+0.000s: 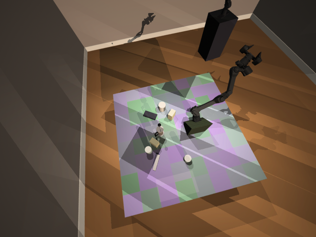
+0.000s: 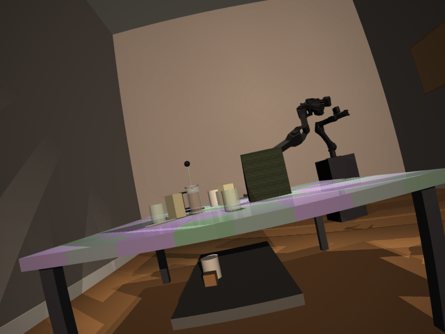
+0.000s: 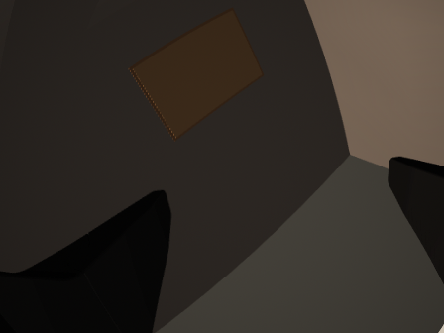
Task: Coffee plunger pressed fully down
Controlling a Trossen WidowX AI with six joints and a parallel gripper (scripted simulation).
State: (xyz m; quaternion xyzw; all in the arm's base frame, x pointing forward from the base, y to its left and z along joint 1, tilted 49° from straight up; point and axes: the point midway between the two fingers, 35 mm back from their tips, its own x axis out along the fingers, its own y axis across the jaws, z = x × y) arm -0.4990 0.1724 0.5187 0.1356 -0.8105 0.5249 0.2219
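Right now my gripper tip is 98 cm short of the coffee press, 40 cm above it and 24 cm to the right of it. Round my gripper tip: black slab: 101 cm ahead, 52 cm below; then pale bar: 111 cm ahead, 52 cm below, 50 cm to the left.
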